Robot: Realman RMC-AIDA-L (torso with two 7-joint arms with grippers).
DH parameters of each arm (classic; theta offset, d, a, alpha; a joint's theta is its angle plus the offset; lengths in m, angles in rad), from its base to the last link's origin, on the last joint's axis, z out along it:
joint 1: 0 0.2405 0 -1.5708
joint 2: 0 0 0 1.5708
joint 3: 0 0.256 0 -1.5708
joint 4: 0 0 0 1.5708
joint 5: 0 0.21 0 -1.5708
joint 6: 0 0 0 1.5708
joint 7: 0 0.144 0 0
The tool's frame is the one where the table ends.
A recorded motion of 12 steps. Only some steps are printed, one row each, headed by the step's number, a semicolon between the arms.
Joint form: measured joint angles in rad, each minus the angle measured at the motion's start. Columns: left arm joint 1, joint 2, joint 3, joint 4, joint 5, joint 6, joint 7; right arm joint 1, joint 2, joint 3, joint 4, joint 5, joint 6, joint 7.
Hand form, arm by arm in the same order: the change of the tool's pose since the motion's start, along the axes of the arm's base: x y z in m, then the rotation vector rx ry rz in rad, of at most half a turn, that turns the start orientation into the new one. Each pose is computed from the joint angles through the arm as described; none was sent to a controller.
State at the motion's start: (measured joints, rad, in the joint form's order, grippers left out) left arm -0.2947 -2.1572 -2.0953 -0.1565 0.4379 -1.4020 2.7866; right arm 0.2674 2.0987 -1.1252 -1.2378 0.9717 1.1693 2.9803
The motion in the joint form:
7: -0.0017 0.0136 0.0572 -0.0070 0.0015 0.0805 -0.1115; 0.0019 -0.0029 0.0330 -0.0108 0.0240 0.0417 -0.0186
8: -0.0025 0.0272 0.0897 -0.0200 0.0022 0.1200 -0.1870; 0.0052 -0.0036 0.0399 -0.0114 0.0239 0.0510 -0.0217
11: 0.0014 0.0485 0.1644 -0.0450 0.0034 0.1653 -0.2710; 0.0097 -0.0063 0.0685 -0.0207 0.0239 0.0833 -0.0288
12: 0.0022 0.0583 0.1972 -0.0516 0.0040 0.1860 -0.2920; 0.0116 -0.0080 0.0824 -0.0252 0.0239 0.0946 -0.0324
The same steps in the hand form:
7: -0.0058 0.0046 -0.0074 -0.1006 -0.0728 0.0288; -0.0026 -0.0013 0.0070 -0.0016 0.0238 0.0170
8: -0.0087 0.0085 -0.0071 -0.1481 -0.1170 0.0377; -0.0032 -0.0012 0.0081 -0.0046 0.0250 0.0206
11: -0.0097 0.0125 -0.0085 -0.2251 -0.1445 0.0330; -0.0036 -0.0019 0.0143 -0.0065 0.0297 0.0268
12: -0.0108 0.0137 -0.0099 -0.2580 -0.1411 0.0359; -0.0035 -0.0019 0.0178 -0.0031 0.0304 0.0294

